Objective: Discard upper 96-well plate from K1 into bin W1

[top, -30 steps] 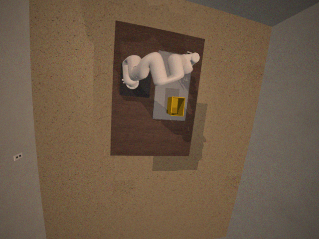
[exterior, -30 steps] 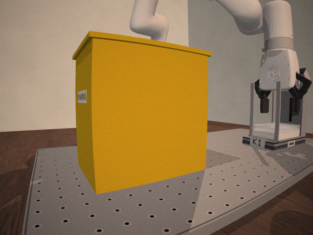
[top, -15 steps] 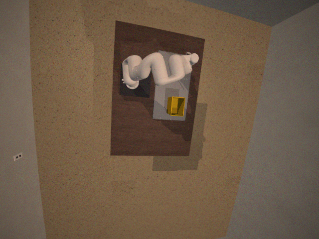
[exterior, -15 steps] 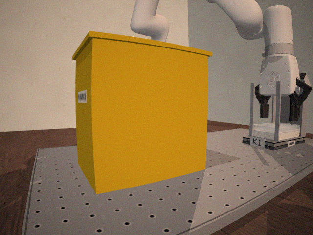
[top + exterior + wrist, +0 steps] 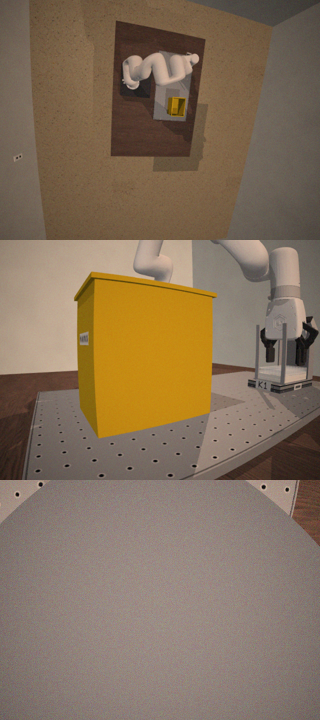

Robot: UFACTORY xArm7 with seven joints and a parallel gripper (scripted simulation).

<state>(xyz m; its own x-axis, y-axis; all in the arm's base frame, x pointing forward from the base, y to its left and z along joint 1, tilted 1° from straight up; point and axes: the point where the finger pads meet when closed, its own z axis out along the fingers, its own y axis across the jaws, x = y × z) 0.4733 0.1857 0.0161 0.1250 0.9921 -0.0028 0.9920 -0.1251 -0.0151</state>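
The 96-well plate is 3 cm below my hand. From my hand the other things lie so: yellow plastics bin W1: 4 cm behind, 39 cm to the right, 2 cm above; then black slot: 1 cm ahead, 6 cm to the left, 2 cm above.
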